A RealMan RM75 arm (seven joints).
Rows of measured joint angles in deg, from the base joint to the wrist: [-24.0 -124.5 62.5 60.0 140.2 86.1 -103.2]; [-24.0 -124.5 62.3 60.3 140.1 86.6 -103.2]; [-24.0 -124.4 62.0 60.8 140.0 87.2 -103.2]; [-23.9 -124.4 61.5 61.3 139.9 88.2 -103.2]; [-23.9 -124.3 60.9 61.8 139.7 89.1 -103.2]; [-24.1 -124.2 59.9 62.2 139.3 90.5 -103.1]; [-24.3 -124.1 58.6 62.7 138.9 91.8 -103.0]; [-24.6 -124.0 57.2 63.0 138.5 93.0 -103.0]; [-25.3 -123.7 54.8 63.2 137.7 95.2 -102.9]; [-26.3 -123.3 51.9 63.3 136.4 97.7 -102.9]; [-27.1 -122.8 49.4 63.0 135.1 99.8 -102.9]
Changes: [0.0 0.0 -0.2 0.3 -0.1 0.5 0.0]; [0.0 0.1 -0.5 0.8 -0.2 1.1 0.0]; [0.1 0.1 -1.0 1.3 -0.3 2.1 0.0]; [0.1 0.2 -1.6 1.8 -0.5 3.0 0.0]; [-0.1 0.3 -2.6 2.2 -0.9 4.4 0.1]; [-0.3 0.4 -3.9 2.7 -1.3 5.7 0.2]; [-0.6 0.5 -5.3 3.0 -1.7 6.9 0.2]; [-1.3 0.8 -7.7 3.2 -2.5 9.1 0.3]; [-2.3 1.2 -10.6 3.3 -3.8 11.6 0.3]; [-3.1 1.7 -13.1 3.0 -5.1 13.7 0.3]
